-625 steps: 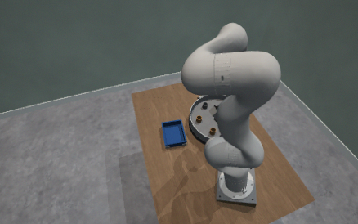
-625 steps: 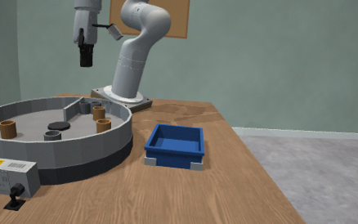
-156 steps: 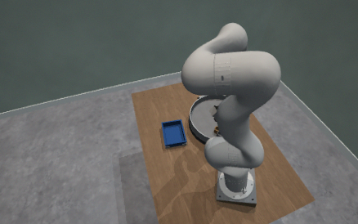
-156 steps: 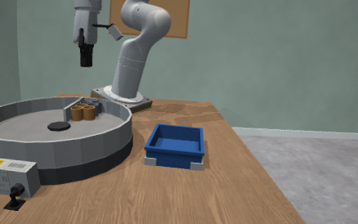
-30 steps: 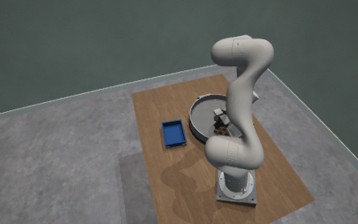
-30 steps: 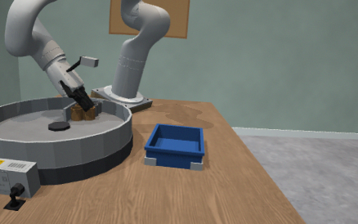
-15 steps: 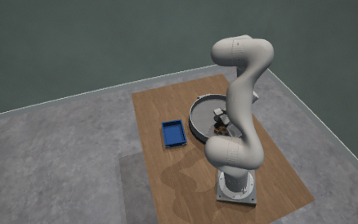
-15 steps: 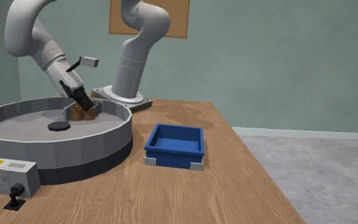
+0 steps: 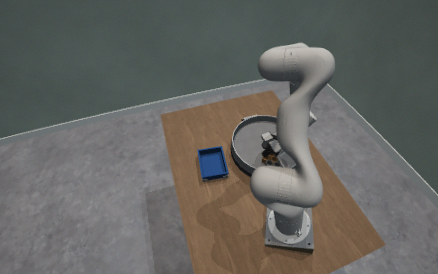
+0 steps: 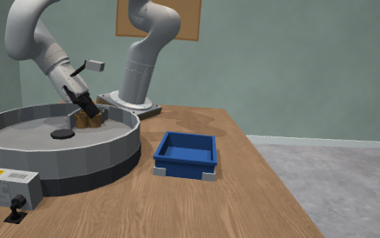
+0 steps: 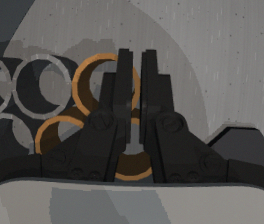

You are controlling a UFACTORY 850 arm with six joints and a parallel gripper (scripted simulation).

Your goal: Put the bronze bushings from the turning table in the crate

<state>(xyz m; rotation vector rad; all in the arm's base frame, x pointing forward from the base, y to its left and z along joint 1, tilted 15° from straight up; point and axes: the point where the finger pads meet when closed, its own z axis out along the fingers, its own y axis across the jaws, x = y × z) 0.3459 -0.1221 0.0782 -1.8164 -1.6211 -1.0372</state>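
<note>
Now: the blue crate 270 mm to the left of my hand, 120 mm ahead of it and 80 mm below it. From my hand the other things lie so: turning table 70 mm to the right, 70 mm ahead, 60 mm below.
</note>
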